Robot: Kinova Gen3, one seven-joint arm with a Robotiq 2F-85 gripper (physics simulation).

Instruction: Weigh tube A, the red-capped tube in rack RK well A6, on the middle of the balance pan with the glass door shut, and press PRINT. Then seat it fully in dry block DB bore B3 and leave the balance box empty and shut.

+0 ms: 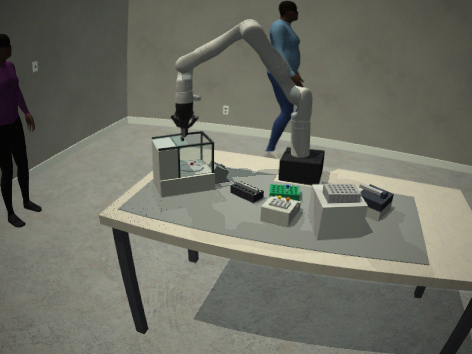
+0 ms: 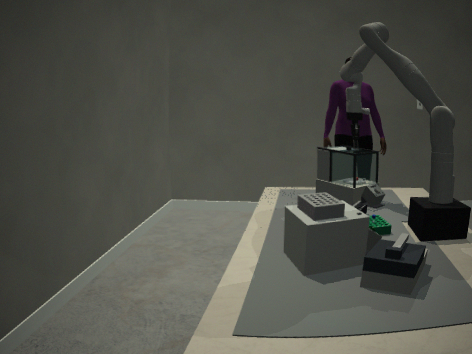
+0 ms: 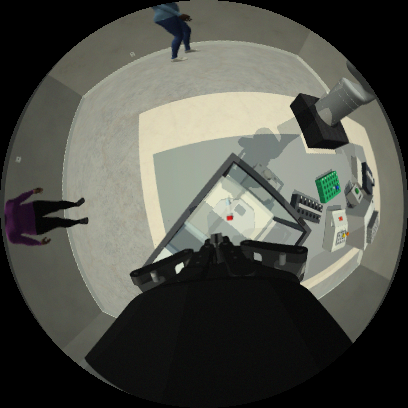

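Pixels of known places: gripper, fingertip midpoint: (image 1: 184, 136) (image 2: 355, 148) (image 3: 216, 240); arm's base, origin of the base link: (image 1: 300, 154) (image 2: 439, 201) (image 3: 324, 114).
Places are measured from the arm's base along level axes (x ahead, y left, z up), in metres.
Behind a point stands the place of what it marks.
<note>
Tube A, with a red cap (image 1: 192, 163) (image 2: 357, 179) (image 3: 229, 218), lies on its side on the pale pan inside the balance box (image 1: 187, 185) {x 0.328, y -0.453, z -0.064 m} (image 2: 336, 190) {x 0.318, y -0.438, z -0.053 m}. My gripper (image 1: 183, 138) {x 0.216, y -0.499, z 0.113 m} (image 2: 356, 146) {x 0.216, y -0.499, z 0.113 m} (image 3: 216, 240) {x 0.216, y -0.499, z 0.113 m} is shut and empty, pointing down, its tips at the box's top. A glass panel (image 1: 176, 142) {x 0.282, y -0.514, z 0.107 m} is at the top by the fingers. They hide its handle, and I cannot tell how far it covers the opening. A green rack (image 1: 285, 191) {x 0.270, y -0.048, z -0.072 m} (image 2: 380, 224) {x 0.240, y -0.013, z -0.072 m} (image 3: 328, 186) {x 0.249, y -0.073, z -0.071 m} holds a blue-capped tube. A grey block with bores (image 1: 342, 192) {x 0.512, y 0.166, z 0.065 m} (image 2: 321, 205) {x 0.498, y 0.234, z 0.070 m} sits on a tall white box (image 1: 340, 219) {x 0.561, y 0.169, z -0.017 m} (image 2: 325, 235) {x 0.488, y 0.259, z 0.001 m}.
A small grey unit (image 1: 220, 172) {x 0.190, y -0.343, z -0.051 m} (image 2: 373, 194) {x 0.176, y -0.322, z -0.047 m} stands beside the balance. A black slotted rack (image 1: 246, 191) {x 0.321, y -0.205, z -0.065 m} (image 3: 306, 207) {x 0.274, y -0.229, z -0.054 m} is right of it. A white keypad device (image 1: 280, 212) {x 0.500, y -0.052, z -0.045 m} (image 3: 336, 229) {x 0.403, y -0.089, z -0.040 m} stands near the tall box, and a dark-topped device (image 1: 378, 200) {x 0.372, y 0.352, z -0.022 m} (image 2: 395, 257) {x 0.334, y 0.396, z -0.017 m} beyond it. Two people stand behind the table.
</note>
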